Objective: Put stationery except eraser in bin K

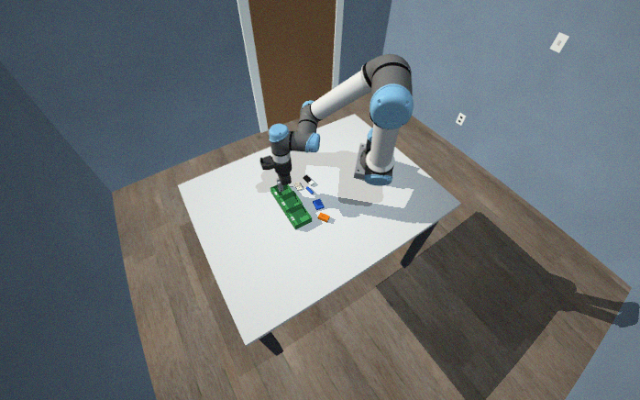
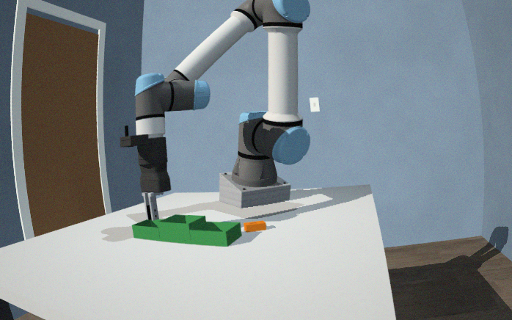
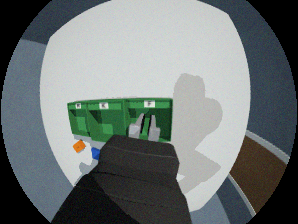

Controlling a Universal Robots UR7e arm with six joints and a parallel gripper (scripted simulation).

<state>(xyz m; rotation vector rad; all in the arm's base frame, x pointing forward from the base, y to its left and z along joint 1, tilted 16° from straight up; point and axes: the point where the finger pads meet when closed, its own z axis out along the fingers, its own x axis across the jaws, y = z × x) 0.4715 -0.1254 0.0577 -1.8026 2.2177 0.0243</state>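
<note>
The three joined green bins lies 80 mm to the left of my hand and 40 mm below it. Round my hand: white die 100 mm behind, 50 mm below; then blue stick 130 mm behind, 50 mm to the left, 50 mm below; then blue block 120 mm behind, 140 mm to the left, 50 mm below.
</note>
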